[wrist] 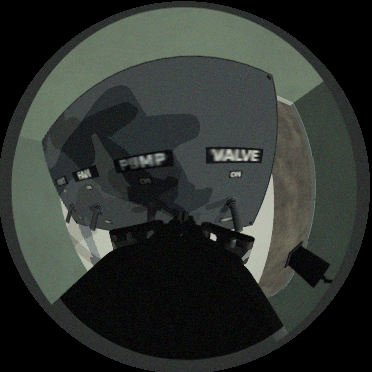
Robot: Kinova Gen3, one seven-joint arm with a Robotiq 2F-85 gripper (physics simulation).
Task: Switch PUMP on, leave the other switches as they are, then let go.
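Places are measured from the arm's base along level axes (x ahead, y left, z up), in millimetres.
Pixels of known places: gripper, between the fingertips: (183,217).
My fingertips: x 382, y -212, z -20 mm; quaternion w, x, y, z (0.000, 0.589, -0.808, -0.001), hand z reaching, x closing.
Observation:
Ahead of a thing's pixels: the offset from my fingertips to its top centre. "spot": to the spot under its first point.
The grey switch panel (230,110) fills the upper middle of the wrist view. The PUMP label @[dx +91, dy +27, dz +40 mm] (144,161) has a small ON mark @[spot: dx +67, dy +32, dz +23 mm] (145,181) below it. The PUMP switch @[spot: dx +23, dy +38, dz +16 mm] (152,212) is a dark lever in shadow, its lower end close to the gripper's left linkage in the picture; its exact tilt is hard to tell. The VALVE switch @[spot: dx -10, dy -72, dz +26 mm] (235,215), FAN switch @[spot: dx +35, dy +156, dz +22 mm] (95,218) and VENT switch @[spot: dx +58, dy +272, dz +19 mm] (70,214) point downward in the view, away from their ON marks. My gripper (183,217) is shut and empty, its tips between the PUMP and VALVE levers in the picture; contact cannot be told.
The VALVE label @[dx +67, dy -90, dz +40 mm] (234,155) and FAN label @[dx +116, dy +145, dz +40 mm] (85,173) are on the panel. Shadows of the arm fall over its left and middle. A brown surface (290,185) lies to the right, with a black box-shaped object (309,265) at lower right. Green walls surround the scene.

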